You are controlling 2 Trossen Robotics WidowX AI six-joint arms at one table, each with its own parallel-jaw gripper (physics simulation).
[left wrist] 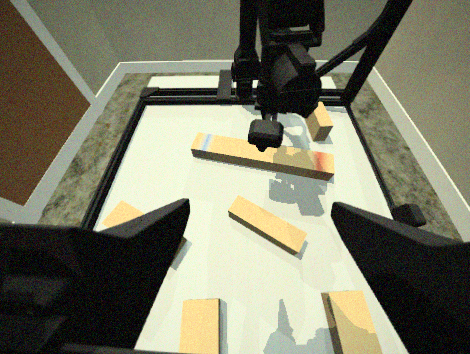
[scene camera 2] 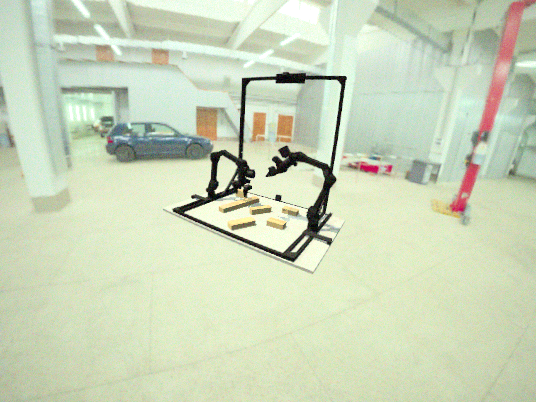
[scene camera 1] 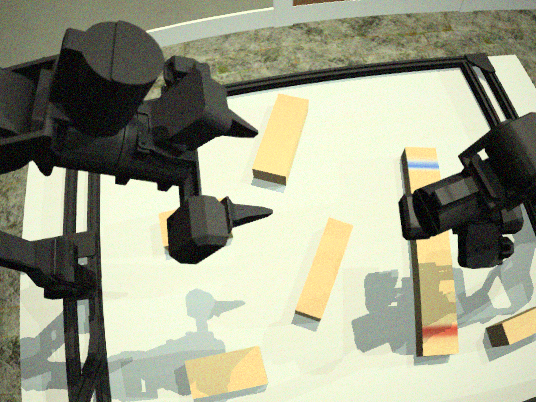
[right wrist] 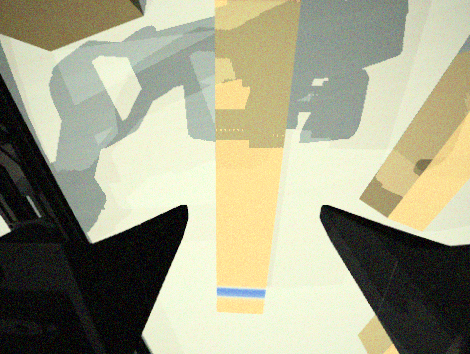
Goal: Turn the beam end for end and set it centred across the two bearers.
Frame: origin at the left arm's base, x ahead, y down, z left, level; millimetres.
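Seen in the pictures: left gripper, between the fingertips: (left wrist: 260,206) (scene camera 2: 269,175) (scene camera 1: 263,171); right gripper, between the fingertips: (scene camera 2: 240,195) (right wrist: 253,211); left arm's base, origin of its link: (scene camera 2: 312,229) (scene camera 1: 79,282); right arm's base, origin of its link: (left wrist: 244,93) (scene camera 2: 211,197) (right wrist: 44,239).
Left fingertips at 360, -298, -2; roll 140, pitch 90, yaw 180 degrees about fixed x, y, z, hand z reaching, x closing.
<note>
Offsets run from my left fingertips to a thing's top centre, as dx, dy, dz. "spot": to the spot under its first point.
The beam {+274, +279, -43} (scene camera 1: 436,250) (scene camera 2: 239,205) (left wrist: 235,147) (right wrist: 250,200), long and wooden, lies flat on the table. Its blue band is at the far end and its red band at the near end in scene camera 1. My right gripper (right wrist: 253,211) is open and empty above the beam, with the beam running lengthwise between its fingers in the right wrist view; its fingertips are hidden in scene camera 1. My left gripper (scene camera 1: 265,172) (left wrist: 260,206) is open and empty, high over the left part of the table. Several plain blocks lie about; which two are the bearers I cannot tell.
Plain blocks: one at the back {spot: +55, +279, +212} (scene camera 1: 282,137), one in the middle (scene camera 1: 325,270) (left wrist: 267,225), one at the front left (scene camera 1: 227,372) (left wrist: 352,320), one at the right (scene camera 1: 520,327) (left wrist: 320,120), and one partly behind the left gripper (scene camera 1: 164,230). A black frame (scene camera 1: 350,75) edges the table.
</note>
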